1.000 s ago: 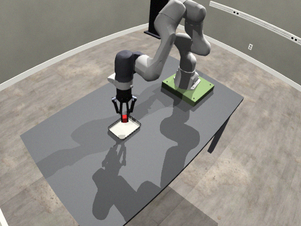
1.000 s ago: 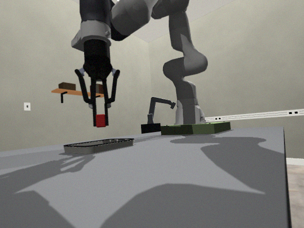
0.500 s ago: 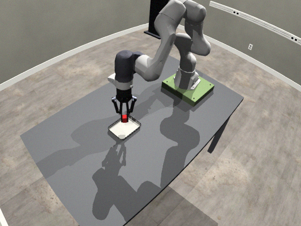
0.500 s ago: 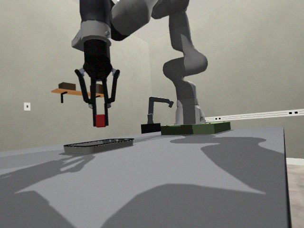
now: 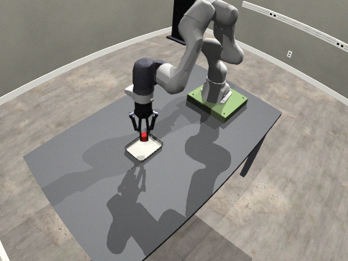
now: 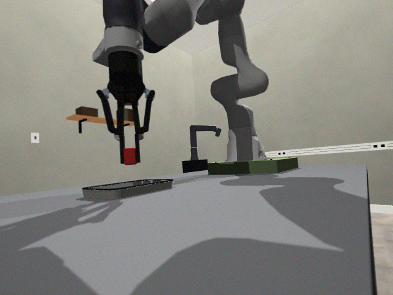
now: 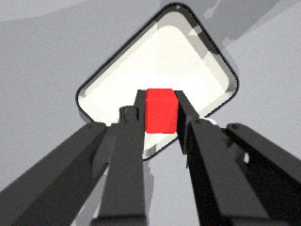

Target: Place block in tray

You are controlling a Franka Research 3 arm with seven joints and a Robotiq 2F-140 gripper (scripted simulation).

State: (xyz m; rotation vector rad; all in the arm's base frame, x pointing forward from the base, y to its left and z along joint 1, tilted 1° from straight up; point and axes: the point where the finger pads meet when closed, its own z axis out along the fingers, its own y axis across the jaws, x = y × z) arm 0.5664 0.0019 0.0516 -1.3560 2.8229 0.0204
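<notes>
Now: the white tray 90 mm below my hand. From my hand the other things lie so: red block: 20 mm below.
</notes>
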